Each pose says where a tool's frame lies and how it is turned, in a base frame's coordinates. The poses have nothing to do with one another.
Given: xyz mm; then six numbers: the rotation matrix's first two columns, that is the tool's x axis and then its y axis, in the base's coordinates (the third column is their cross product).
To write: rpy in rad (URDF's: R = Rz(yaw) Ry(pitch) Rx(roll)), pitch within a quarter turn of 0, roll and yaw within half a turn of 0; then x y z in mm. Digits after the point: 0 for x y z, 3 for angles.
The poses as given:
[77 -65 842 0.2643 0.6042 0.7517 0.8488 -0.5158 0.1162]
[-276 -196 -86 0.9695 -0.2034 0.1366 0.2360 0.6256 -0.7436]
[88 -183 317 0.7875 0.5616 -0.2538 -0.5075 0.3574 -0.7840]
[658 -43 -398 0.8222 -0.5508 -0.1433 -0.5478 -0.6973 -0.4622]
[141 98 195 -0.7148 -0.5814 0.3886 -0.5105 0.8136 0.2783]
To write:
[2.965 -0.851 1.158 77 -65 842]
[-0.849 -0.137 -0.207 -276 -196 -86]
[-0.945 0.257 0.619 88 -183 317]
[-2.656 0.144 -0.590 658 -43 -398]
[2.835 -0.399 -2.459 141 98 195]

